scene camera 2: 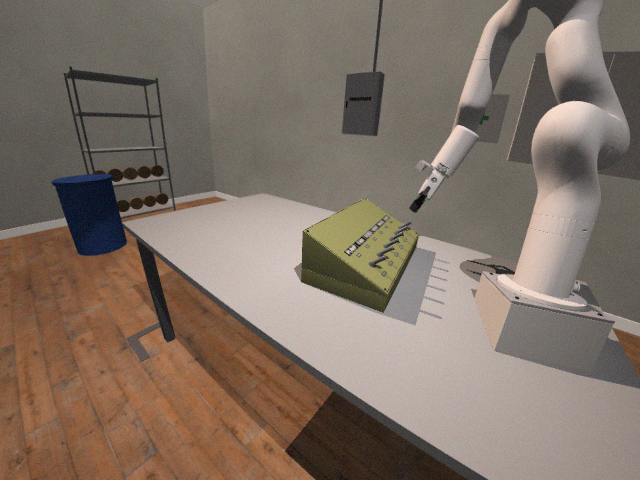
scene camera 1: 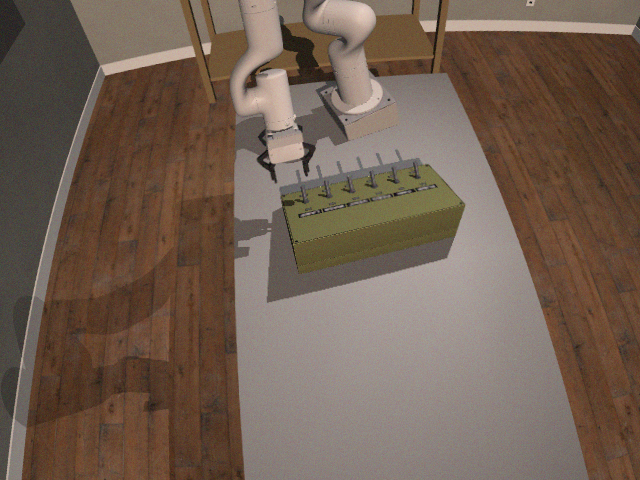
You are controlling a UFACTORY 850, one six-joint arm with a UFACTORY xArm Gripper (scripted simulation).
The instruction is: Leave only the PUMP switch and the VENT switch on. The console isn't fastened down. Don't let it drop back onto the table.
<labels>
An olive console shows in scene camera 2 and in scene camera 1. One and the same spot on the olive console: (scene camera 1: 337, 224) is (scene camera 2: 362, 209).
</labels>
